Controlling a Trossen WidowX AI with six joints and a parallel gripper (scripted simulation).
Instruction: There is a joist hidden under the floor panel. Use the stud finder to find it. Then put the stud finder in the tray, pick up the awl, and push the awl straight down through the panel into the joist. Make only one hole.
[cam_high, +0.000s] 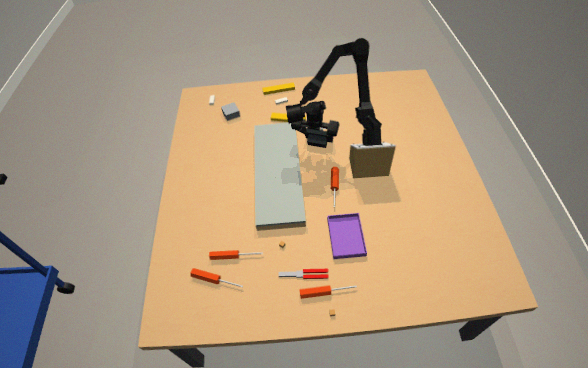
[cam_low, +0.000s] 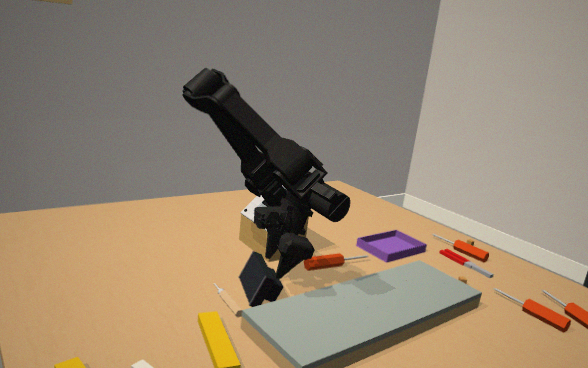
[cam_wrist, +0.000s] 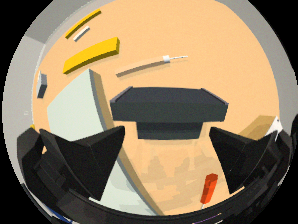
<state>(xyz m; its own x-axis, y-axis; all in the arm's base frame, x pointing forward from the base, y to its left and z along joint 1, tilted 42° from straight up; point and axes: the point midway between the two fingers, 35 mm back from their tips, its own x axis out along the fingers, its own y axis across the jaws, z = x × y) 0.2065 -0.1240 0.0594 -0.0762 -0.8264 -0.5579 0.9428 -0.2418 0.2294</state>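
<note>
The stud finder lies 4 cm below my gripper tip and 2 cm behind it. Also, from my gripper tip: purple tray (46 cm to the left, 7 cm behind, 5 cm below); then awl (10 cm to the right, 6 cm below, 2 cm behind); then grey cube (38 cm ahead, 25 cm to the right, 4 cm below).
</note>
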